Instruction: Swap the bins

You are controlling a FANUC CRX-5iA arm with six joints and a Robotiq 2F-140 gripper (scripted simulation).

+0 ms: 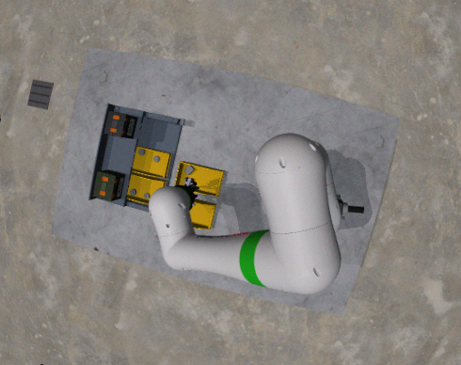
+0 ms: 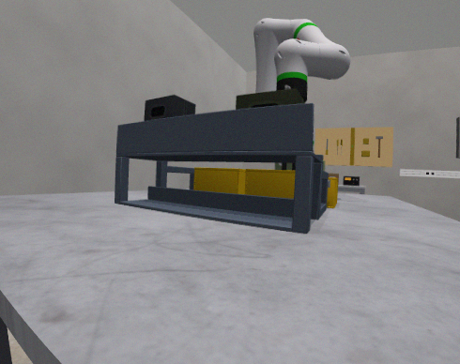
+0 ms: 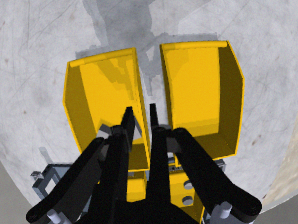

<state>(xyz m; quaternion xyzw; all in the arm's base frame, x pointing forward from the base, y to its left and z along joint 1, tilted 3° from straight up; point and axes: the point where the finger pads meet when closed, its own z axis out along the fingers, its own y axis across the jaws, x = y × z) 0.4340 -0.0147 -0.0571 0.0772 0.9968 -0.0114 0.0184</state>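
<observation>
My hand is 40 mm short of the grey part, 80 mm to the left of it and 70 mm above it. Round my hand: dark shelf 230 mm ahead, 100 mm to the right, 20 mm below; black box 280 mm ahead, 230 mm to the right, 80 mm above.
</observation>
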